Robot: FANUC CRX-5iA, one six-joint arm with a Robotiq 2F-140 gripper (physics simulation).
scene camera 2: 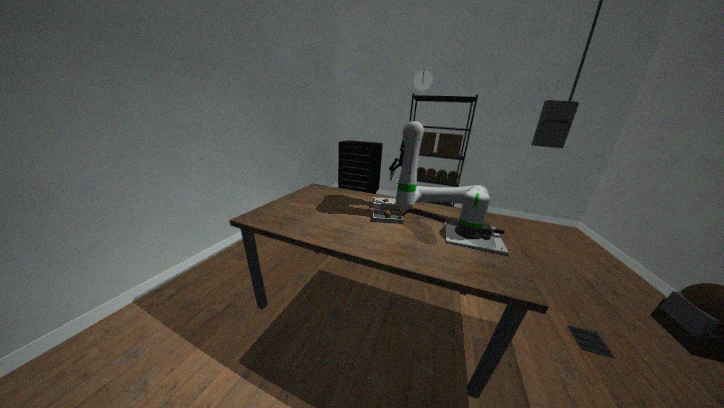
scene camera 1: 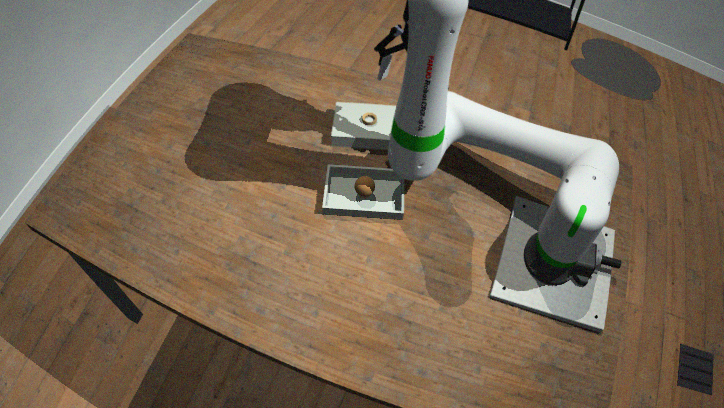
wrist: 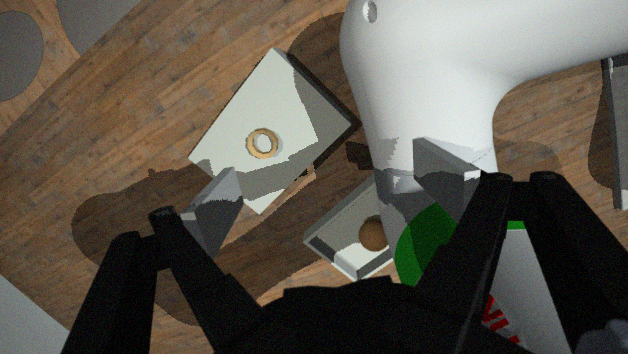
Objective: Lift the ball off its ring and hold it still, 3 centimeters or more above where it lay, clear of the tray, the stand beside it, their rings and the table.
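Frame: origin at the arm's base, x up, y right, z ahead, level; millimetres.
Where they show: gripper, fingertip midpoint: [wrist: 324, 172]; arm's base, origin of the base link: [scene camera 2: 468, 232] [scene camera 1: 551, 258].
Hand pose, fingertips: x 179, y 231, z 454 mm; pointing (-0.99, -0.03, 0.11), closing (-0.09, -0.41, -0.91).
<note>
Things, the pixels of their top centre, and the offset from my fingertips. "spot": a spot on its surface instead. Level surfaces: height alone.
- orange-brown ball, middle of its top: [wrist: 376, 245] [scene camera 1: 365, 179] [scene camera 2: 388, 209] dy -186, dx -133, dz +35 mm
- pale walled tray, middle of its top: [wrist: 374, 232] [scene camera 1: 364, 188] [scene camera 2: 387, 214] dy -186, dx -165, dz +35 mm
- tan ring, surface spot: [wrist: 262, 143] [scene camera 1: 368, 120] spot: dy +24, dx -152, dz +89 mm
- wooden table, its level: dx -193 mm
An orange-brown ball [scene camera 1: 364, 186] [scene camera 2: 388, 213] [wrist: 374, 234] rests in the pale walled tray [scene camera 1: 362, 214] [scene camera 2: 387, 220] [wrist: 328, 210]. The ring under the ball is hidden. A pale stand [scene camera 1: 346, 129] [scene camera 2: 377, 201] [wrist: 257, 97] is beside the tray, with a tan ring [scene camera 1: 369, 119] [wrist: 262, 143] on its top. My gripper [wrist: 324, 172] is open and empty, its fingers wide apart. It hangs high above the table, on the stand's far side from the tray; one finger shows in scene camera 1 and the rest is behind the arm. In the wrist view the arm covers part of the tray and the ball's right edge.
The arm's white links pass above the right ends of the stand and tray. The wooden table [scene camera 1: 227, 253] [scene camera 2: 324, 233] carries the arm's base plate [scene camera 1: 511, 263] [scene camera 2: 476, 244] at the right. A dark cabinet [scene camera 2: 359, 166] and a shelf rack [scene camera 2: 444, 98] stand beyond the table.
</note>
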